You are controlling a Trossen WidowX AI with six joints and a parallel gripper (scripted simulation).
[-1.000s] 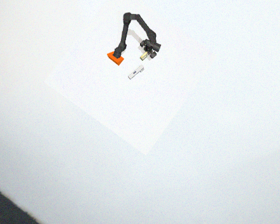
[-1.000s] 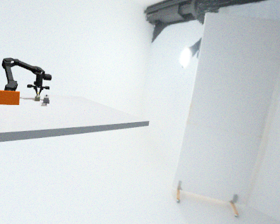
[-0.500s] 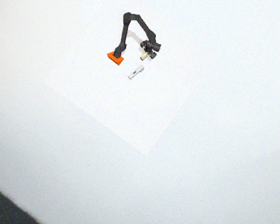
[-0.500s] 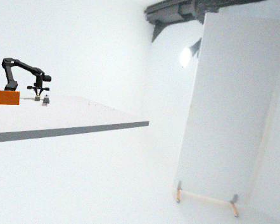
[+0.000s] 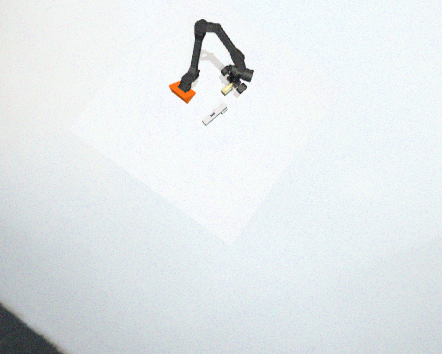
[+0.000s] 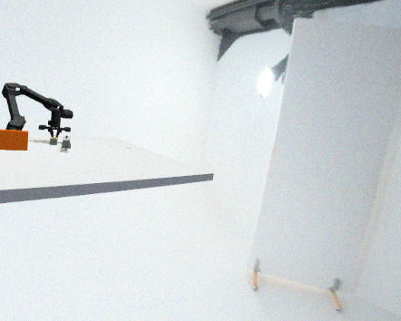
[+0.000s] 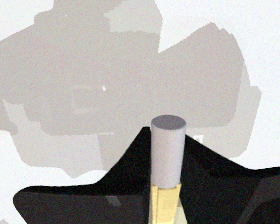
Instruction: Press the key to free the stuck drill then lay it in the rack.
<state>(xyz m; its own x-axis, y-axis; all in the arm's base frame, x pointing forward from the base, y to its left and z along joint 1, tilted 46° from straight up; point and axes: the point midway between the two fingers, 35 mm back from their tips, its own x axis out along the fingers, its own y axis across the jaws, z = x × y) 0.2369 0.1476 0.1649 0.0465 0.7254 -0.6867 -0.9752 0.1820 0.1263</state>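
Right now my gripper tip is 10 mm past the drill, 40 mm to the left of it and 30 mm below it. From my gripper tip the other things lie so: key: 20 mm ahead, 260 mm to the right, 40 mm above; then rack: 10 mm behind, 50 mm to the right, 10 mm above; then grey block: 20 mm ahead, 230 mm to the right, 30 mm above.
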